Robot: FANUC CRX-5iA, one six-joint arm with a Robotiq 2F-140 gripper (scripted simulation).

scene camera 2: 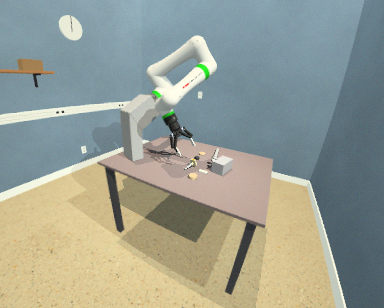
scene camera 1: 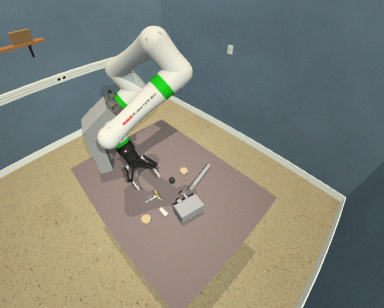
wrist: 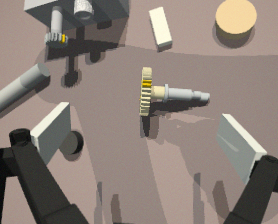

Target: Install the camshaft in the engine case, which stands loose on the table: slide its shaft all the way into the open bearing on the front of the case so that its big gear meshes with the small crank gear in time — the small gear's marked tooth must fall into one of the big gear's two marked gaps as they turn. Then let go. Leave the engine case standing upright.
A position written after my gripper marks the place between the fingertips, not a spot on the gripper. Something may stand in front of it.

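Note:
Through the wrist camera I can see a camshaft (wrist: 147, 92), and my gripper (wrist: 145, 121) is there as well.

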